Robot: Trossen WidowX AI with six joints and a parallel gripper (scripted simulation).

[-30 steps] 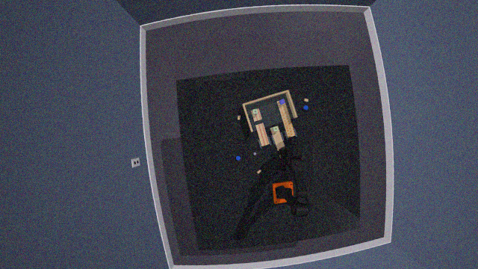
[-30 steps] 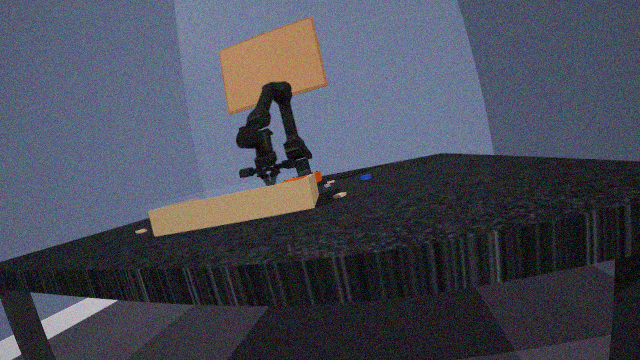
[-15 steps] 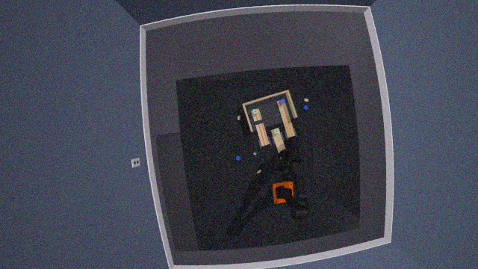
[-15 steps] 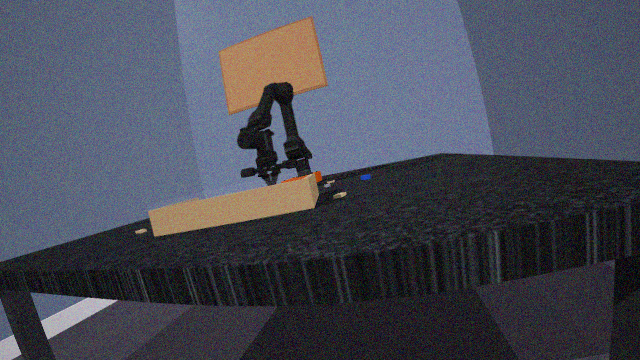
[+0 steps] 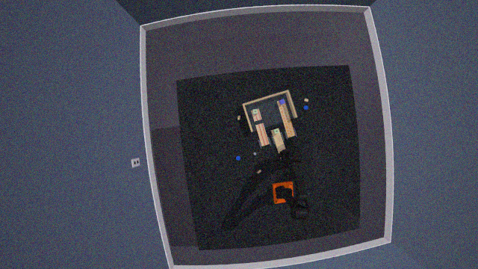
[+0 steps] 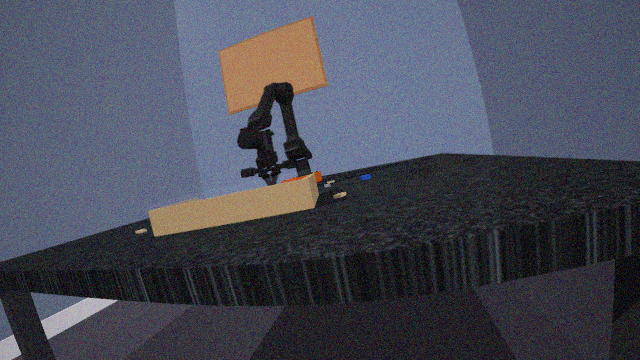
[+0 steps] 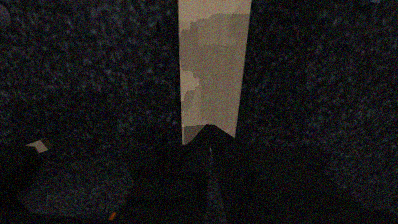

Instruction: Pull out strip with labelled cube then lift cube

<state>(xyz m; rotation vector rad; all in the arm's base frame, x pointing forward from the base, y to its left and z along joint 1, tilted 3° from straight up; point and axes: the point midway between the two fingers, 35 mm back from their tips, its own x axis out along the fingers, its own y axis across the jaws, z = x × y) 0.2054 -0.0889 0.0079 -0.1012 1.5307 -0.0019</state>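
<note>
Now: gripper tip 26 cm short of the strip and 8 cm to the left of it.
</note>
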